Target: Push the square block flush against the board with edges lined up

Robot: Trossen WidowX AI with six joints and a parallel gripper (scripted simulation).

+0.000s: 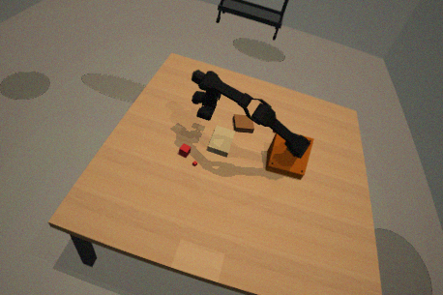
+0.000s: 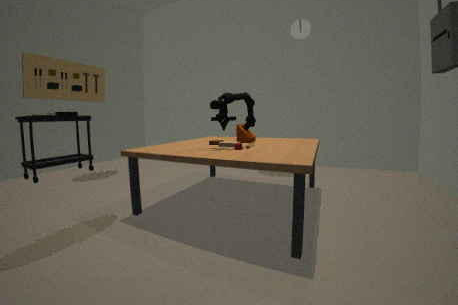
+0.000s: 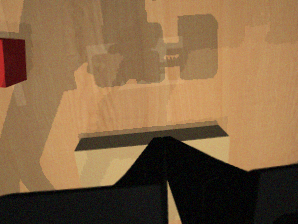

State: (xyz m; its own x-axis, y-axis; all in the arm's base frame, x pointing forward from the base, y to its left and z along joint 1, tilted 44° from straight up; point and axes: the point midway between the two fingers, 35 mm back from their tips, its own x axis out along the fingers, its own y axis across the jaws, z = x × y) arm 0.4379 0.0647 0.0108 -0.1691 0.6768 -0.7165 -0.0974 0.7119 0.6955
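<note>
Now: the brown square block 160 mm behind my gripper tip, 190 mm to the right of it and 120 mm below it. The rest, counted from my gripper tip: pale wooden board 100 mm behind, 10 mm to the right, 120 mm below.
</note>
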